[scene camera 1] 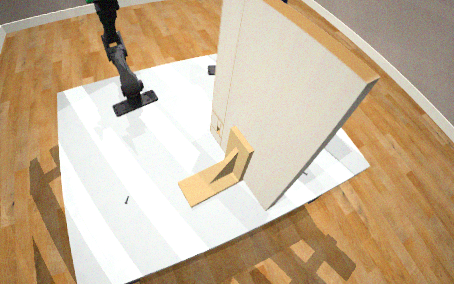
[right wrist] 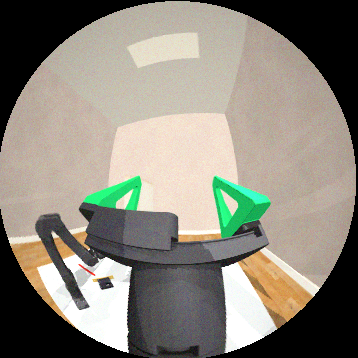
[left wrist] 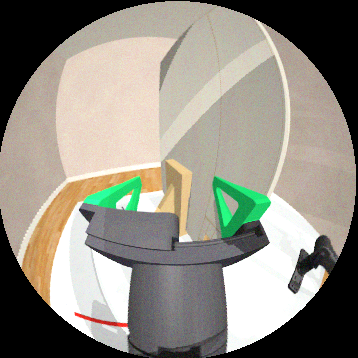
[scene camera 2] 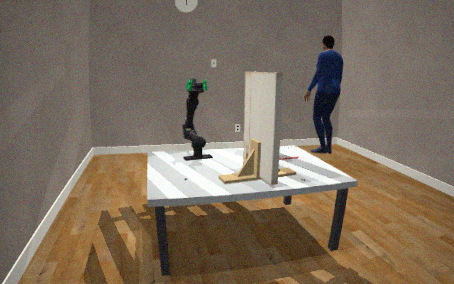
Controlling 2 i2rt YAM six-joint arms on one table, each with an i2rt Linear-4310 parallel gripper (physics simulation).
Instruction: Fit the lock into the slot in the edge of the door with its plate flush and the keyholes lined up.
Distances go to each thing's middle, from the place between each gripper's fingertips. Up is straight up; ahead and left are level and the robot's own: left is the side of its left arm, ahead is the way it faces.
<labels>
I see my right gripper 490 mm short of the door [scene camera 1: 288, 86], 230 mm above it and 220 mm to the right of it. Round my right hand: tan wooden bracket [scene camera 1: 213, 180] (490 mm ahead, 440 mm below, 220 mm to the left).
My left hand is 10 cm short of the door, 8 cm to the left of it and 7 cm below it. Also, from my left hand: tan wooden bracket: 10 cm ahead, 8 cm to the right, 14 cm below.
</labels>
